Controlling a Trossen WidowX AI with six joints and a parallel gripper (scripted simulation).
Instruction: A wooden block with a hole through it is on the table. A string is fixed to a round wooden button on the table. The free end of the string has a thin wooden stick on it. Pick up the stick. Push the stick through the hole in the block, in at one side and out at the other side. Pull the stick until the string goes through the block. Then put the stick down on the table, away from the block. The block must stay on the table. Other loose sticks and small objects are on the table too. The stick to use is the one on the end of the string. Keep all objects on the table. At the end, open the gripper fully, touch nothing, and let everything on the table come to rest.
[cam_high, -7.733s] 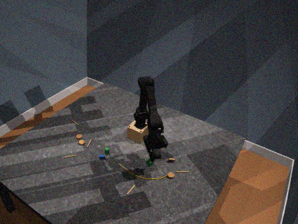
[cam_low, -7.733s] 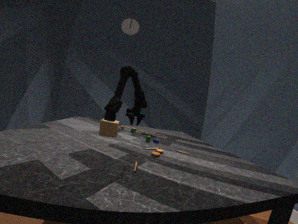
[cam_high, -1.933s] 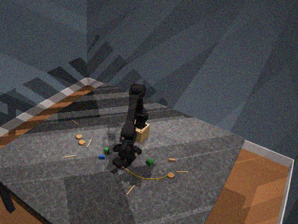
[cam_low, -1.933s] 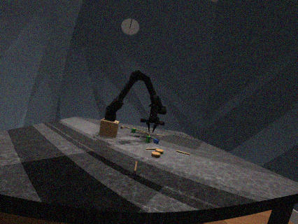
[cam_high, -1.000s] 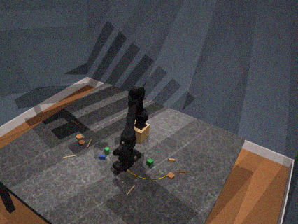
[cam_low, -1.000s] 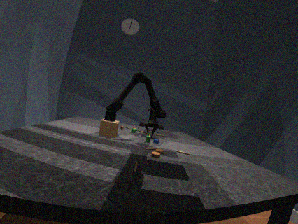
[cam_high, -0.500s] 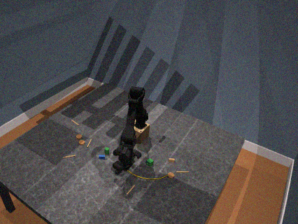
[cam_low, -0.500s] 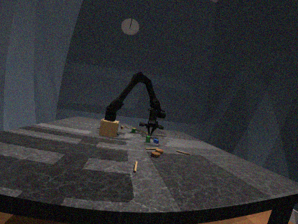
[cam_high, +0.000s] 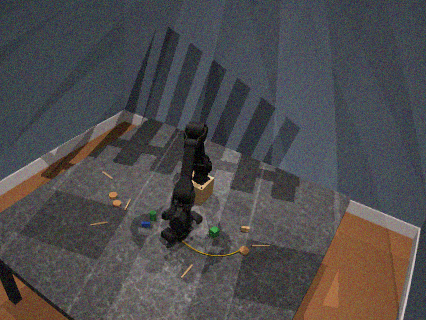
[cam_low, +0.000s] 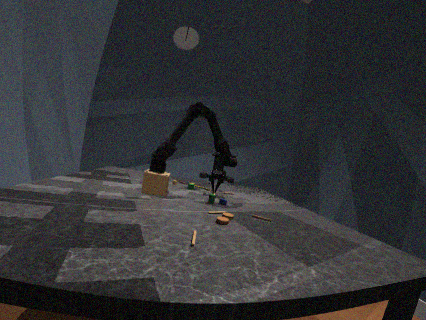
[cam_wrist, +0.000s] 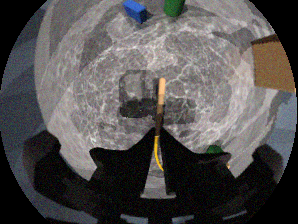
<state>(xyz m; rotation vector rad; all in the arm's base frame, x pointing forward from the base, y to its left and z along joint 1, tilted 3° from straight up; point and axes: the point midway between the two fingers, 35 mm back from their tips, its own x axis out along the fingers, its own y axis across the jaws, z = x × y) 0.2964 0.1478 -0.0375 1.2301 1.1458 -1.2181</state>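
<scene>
The green block is 130 mm behind my gripper tip and 70 mm to the left of it. From my gripper tip the other things lie so: blue piece 170 mm to the right, 30 mm ahead; green cylinder 190 mm to the right, 20 mm behind, 10 mm above; thin wooden stick 10 mm to the right.
</scene>
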